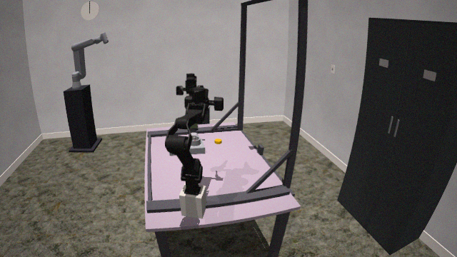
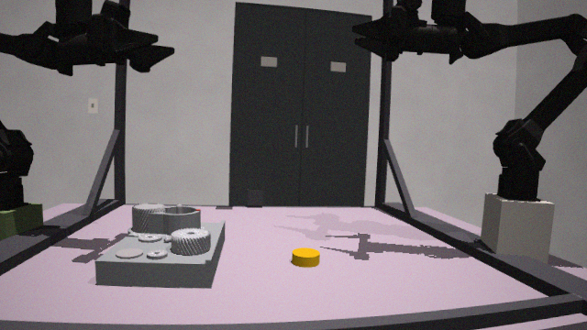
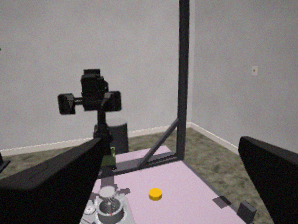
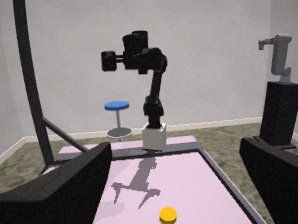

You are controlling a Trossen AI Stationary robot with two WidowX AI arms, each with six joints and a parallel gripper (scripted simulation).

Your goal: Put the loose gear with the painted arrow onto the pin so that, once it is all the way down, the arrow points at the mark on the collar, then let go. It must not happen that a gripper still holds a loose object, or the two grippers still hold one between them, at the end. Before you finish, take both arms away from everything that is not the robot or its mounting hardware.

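The gear is 33 cm below my right hand, 11 cm to the left of it and 8 cm ahead of it. Also, from my right hand: pin 34 cm below, 8 cm to the left, 4 cm ahead.
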